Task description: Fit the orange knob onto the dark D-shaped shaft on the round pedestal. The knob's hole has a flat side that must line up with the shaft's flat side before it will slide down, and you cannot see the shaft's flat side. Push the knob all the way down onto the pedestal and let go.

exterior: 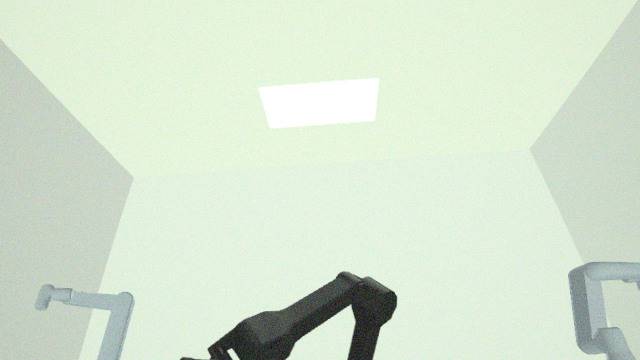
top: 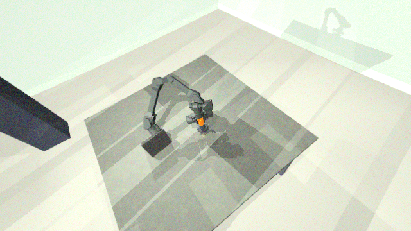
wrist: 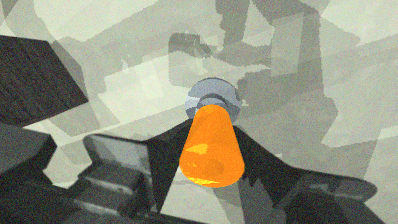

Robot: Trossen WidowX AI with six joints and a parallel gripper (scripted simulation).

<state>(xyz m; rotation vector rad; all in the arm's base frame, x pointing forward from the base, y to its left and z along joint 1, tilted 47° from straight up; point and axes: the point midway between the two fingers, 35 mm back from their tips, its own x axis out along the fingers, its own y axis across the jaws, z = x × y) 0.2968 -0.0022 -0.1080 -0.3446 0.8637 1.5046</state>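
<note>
My gripper tip is 20 mm below the orange knob. The rest, counted from my gripper tip: round pedestal: 40 mm below.
</note>
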